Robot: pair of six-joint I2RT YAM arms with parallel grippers.
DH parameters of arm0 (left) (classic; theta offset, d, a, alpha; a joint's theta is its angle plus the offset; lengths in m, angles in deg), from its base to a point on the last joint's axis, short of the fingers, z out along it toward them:
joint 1: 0 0.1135 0.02 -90
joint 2: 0 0 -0.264 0
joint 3: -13.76 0 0.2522 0
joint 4: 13.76 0 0.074 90
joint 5: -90 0 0 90
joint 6: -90 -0.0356 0 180
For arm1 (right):
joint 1: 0 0.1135 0.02 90
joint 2: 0 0 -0.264 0
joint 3: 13.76 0 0.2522 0
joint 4: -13.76 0 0.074 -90
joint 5: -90 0 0 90
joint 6: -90 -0.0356 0 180
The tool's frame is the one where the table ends.
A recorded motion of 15 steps. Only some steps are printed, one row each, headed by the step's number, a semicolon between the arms.
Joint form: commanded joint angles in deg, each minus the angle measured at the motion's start. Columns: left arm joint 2, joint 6, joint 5, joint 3, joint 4, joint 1; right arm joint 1, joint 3, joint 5, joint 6, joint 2, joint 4.
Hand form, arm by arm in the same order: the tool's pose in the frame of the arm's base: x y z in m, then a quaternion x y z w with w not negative. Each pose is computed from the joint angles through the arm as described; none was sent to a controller.
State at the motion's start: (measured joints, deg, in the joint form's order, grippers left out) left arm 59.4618 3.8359 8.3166 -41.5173 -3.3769 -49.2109; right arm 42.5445 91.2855 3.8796 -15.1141 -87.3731 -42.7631
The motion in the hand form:
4: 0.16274 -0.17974 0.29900 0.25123 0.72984 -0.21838 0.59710; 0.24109 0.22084 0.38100 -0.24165 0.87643 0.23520 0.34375
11: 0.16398 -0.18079 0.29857 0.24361 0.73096 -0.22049 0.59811; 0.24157 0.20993 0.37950 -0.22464 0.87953 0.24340 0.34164
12: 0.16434 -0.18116 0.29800 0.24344 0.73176 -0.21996 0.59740; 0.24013 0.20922 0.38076 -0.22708 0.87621 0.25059 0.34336
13: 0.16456 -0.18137 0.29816 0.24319 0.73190 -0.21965 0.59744; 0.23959 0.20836 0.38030 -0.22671 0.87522 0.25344 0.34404
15: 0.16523 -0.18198 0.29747 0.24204 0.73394 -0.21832 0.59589; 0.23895 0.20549 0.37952 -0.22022 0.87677 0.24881 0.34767
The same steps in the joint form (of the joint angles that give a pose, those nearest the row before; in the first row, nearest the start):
4: -0.48 -0.76 1.72 0.74 -3.61 -0.10; -0.71 -1.05 2.14 1.37 0.87 -2.02
11: -0.04 -0.02 2.13 0.74 -4.28 -0.10; -2.36 -3.02 3.43 0.24 2.52 -1.45
12: 0.12 0.03 2.18 0.74 -4.31 -0.10; -2.38 -3.36 4.17 0.26 2.99 -0.94
13: 0.20 0.03 2.23 0.66 -4.30 -0.10; -2.46 -3.85 4.46 0.18 3.31 -0.52
15: 0.47 0.19 2.40 0.56 -4.18 -0.09; -2.71 -4.59 3.72 -0.09 3.91 -0.26

